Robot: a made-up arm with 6 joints. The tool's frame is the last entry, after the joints.
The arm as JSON. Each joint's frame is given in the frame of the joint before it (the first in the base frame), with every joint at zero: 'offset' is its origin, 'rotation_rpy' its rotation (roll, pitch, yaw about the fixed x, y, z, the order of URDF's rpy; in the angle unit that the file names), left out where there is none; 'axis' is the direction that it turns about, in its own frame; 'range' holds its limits. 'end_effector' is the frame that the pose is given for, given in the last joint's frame.
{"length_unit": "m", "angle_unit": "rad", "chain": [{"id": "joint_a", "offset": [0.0, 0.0, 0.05], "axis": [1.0, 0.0, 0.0], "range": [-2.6, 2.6]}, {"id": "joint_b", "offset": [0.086, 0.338, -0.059], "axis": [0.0, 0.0, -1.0], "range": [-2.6, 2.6]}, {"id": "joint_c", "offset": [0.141, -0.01, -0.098], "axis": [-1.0, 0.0, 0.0], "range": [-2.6, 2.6]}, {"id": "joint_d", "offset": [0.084, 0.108, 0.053], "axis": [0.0, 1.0, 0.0], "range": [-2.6, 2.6]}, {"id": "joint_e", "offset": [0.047, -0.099, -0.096], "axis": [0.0, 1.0, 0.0], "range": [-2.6, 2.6]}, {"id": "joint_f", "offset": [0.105, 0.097, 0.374], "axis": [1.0, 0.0, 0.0], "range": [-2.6, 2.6]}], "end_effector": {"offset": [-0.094, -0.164, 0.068]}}
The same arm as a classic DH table. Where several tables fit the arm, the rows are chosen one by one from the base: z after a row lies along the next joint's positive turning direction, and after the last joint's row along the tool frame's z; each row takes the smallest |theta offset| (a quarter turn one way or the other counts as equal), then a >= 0, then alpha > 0; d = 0 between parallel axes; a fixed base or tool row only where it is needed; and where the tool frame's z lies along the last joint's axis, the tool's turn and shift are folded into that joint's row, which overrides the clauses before.
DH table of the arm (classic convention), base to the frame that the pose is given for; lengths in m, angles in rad. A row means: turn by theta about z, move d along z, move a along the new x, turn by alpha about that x. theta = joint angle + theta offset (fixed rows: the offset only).
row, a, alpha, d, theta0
base (fixed), 0, 1.5708, 0.05, 1.5708
joint_a, 0.338, 1.5708, 0.086, 0
joint_b, -0.01, 1.5708, 0.157, 0
joint_c, 0.053, -1.5708, -0.225, -1.5708
joint_d, -0.1069, 0, 0, -0.4553
joint_e, 0.374, -1.5708, 0.106, 0.4553
joint_f, 0.164, 1.5708, 0.011, 1.5708
tool (fixed), 0, 0, 0.068, 1.5708
Joint limits (rad, base to tool): -2.6..2.6 -2.6..2.6 -2.6..2.6 -2.6..2.6 -2.6..2.6 -2.6..2.6

